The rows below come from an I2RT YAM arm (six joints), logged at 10 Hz.
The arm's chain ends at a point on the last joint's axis. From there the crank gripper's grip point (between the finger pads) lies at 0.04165 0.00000 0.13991 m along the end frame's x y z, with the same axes.
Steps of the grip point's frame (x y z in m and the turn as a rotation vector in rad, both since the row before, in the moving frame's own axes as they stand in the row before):
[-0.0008 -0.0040 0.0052 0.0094 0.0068 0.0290]
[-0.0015 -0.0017 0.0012 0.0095 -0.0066 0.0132]
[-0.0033 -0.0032 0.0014 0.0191 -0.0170 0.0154]
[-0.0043 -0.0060 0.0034 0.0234 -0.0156 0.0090]
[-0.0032 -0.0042 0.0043 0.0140 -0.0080 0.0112]
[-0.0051 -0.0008 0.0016 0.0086 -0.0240 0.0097]
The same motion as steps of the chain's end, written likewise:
[-0.0018 -0.0039 0.0055 0.0094 0.0068 0.0290]
[-0.0006 -0.0009 0.0009 0.0095 -0.0066 0.0132]
[-0.0009 -0.0011 0.0007 0.0191 -0.0170 0.0154]
[-0.0021 -0.0031 0.0028 0.0234 -0.0156 0.0090]
[-0.0021 -0.0027 0.0040 0.0140 -0.0080 0.0112]
[-0.0017 0.0000 0.0006 0.0086 -0.0240 0.0097]

